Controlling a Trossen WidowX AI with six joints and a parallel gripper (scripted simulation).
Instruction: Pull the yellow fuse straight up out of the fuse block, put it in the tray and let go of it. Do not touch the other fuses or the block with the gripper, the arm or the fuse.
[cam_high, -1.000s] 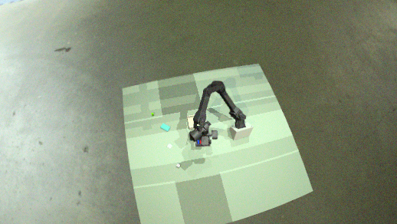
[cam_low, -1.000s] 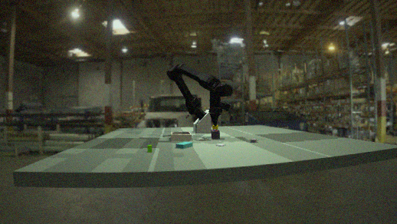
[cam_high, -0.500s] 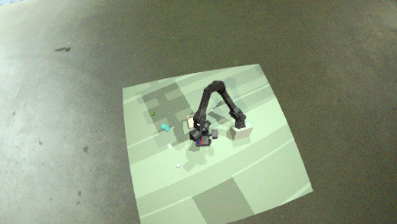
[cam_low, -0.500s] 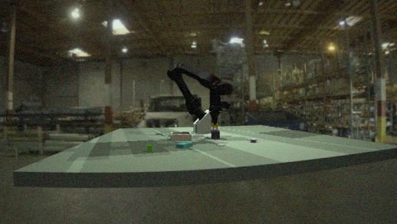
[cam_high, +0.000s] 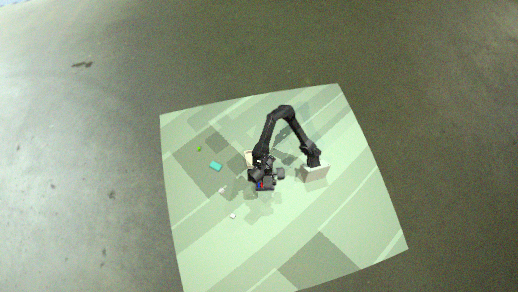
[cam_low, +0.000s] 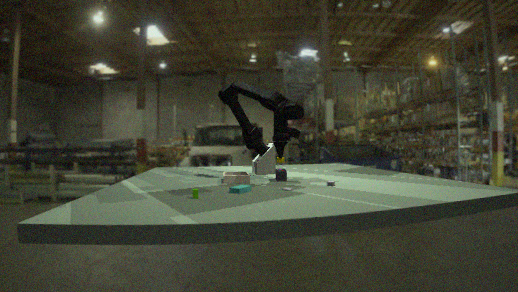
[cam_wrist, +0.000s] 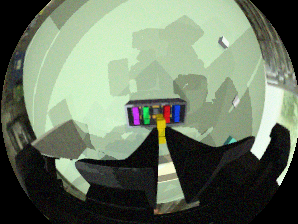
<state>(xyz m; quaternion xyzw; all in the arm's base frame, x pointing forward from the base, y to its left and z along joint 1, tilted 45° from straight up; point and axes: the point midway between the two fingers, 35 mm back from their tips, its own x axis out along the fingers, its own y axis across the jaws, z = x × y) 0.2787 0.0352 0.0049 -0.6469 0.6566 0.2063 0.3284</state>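
The beige tray is 190 mm to the right of my gripper tip and 80 mm below it. Round my gripper tip: cyan block (250 mm ahead, 190 mm to the right, 80 mm below); green cube (330 mm ahead, 320 mm to the right, 80 mm below).
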